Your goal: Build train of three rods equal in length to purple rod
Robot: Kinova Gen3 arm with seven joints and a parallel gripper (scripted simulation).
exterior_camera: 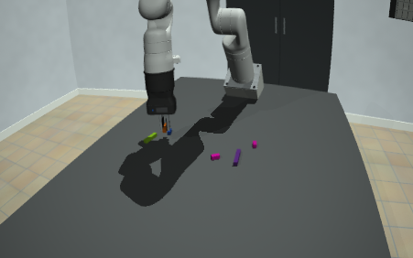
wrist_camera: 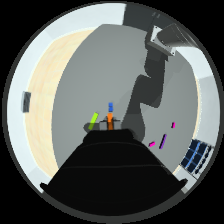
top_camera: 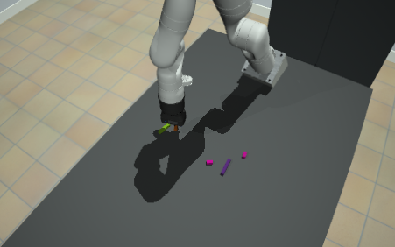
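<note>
Now: the lime rod 4 cm to the right of my hand, 4 cm below it and 2 cm ahead of it. The rest, counted from my hand: orange rod (1 cm below); then purple rod (22 cm to the left, 4 cm below, 1 cm ahead).
</note>
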